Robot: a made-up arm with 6 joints.
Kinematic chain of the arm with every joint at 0, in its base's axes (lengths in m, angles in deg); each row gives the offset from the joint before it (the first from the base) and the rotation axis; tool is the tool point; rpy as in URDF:
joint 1: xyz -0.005 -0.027 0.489 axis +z
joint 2: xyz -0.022 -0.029 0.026 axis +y
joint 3: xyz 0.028 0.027 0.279 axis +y
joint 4: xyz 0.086 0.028 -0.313 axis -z
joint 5: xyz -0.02 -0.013 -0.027 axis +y
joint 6: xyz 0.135 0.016 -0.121 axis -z
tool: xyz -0.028 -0.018 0.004 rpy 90 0 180
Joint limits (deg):
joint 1: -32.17..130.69
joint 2: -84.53..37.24
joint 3: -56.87..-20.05
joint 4: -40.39..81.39
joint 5: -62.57..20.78
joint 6: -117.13..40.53
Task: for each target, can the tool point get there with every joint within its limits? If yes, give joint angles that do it. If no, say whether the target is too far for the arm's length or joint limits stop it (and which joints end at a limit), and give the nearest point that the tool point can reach.
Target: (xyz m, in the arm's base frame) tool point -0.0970 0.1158 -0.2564
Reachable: no: joint limits stop it (at a limit: joint 2, joint 3, joint 5, joint 6) | nearest point -0.1086 0.1338 0.1826 | short by 0.439 m
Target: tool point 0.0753 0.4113 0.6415
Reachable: yes | joints 78.60 -4.53 -43.31 -3.91 -5.36 -26.34
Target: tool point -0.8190 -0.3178 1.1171
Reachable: no: too far | nearest point -0.3159 -0.1381 0.9400 | short by 0.563 m
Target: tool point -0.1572 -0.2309 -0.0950
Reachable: no: joint limits stop it (at a limit: joint 1, joint 2, joint 3, joint 4, joint 5, joint 6) | nearest point 0.0454 -0.1374 0.2099 | short by 0.378 m
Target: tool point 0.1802 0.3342 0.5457
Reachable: yes | joints 62.77 -3.14 -32.17 0.33 -6.28 -23.87
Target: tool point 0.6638 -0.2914 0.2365
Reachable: no: joint limits stop it (at a limit: joint 2, joint 3, joint 6) | nearest point 0.4852 -0.2208 0.3321 | short by 0.215 m
